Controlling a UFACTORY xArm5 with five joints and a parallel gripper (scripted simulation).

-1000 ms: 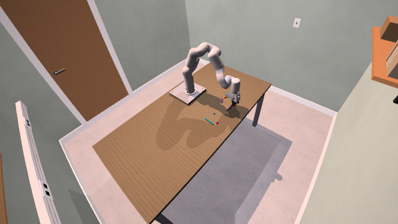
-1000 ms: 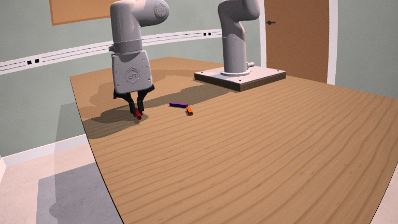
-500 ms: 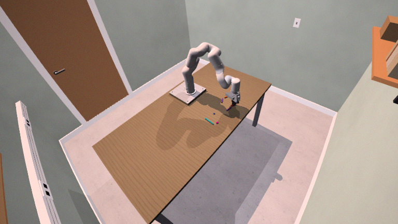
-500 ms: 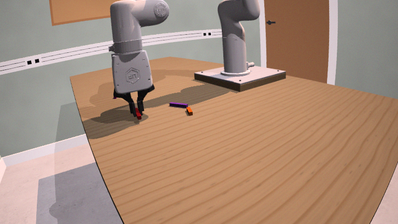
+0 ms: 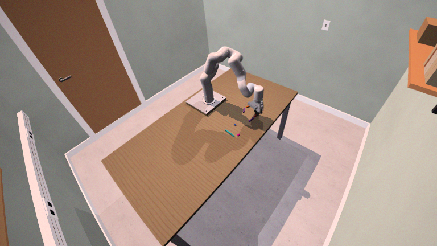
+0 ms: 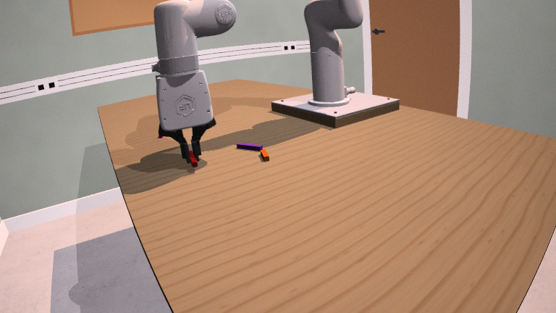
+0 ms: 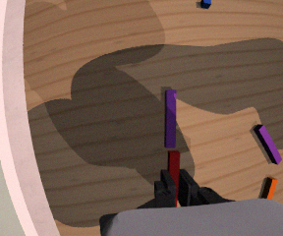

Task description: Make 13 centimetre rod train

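My hand is 140 mm past the orange rod, 50 mm to the right of it and 30 mm above it. From my hand the other things lie so: magenta rod (270 mm to the right, 30 mm below, 20 mm ahead); then blue rod (210 mm to the right, 80 mm behind, 30 mm below); then red rod (20 mm below).
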